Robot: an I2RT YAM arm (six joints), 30 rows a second.
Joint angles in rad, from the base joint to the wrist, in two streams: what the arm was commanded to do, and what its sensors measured. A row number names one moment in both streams.
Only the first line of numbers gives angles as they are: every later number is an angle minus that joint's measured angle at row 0.
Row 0, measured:
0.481 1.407 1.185 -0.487 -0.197 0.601
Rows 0 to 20, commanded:
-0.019 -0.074 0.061 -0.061 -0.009 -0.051
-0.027 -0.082 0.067 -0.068 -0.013 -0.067
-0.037 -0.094 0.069 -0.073 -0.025 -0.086
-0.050 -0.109 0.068 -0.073 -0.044 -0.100
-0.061 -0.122 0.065 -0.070 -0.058 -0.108
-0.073 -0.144 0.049 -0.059 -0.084 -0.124
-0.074 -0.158 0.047 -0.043 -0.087 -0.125
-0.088 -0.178 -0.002 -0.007 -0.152 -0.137
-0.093 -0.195 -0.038 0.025 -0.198 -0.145
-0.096 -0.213 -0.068 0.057 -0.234 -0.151
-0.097 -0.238 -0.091 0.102 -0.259 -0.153
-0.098 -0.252 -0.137 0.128 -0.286 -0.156
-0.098 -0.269 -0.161 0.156 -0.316 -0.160
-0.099 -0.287 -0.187 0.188 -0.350 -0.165
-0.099 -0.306 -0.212 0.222 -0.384 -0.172
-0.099 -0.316 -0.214 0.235 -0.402 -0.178
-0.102 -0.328 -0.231 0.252 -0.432 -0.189
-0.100 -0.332 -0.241 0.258 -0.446 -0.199
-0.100 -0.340 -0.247 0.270 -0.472 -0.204
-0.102 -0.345 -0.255 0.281 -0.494 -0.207
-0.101 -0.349 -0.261 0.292 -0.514 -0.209
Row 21, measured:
-0.096 -0.307 -0.243 0.166 -0.376 -0.163
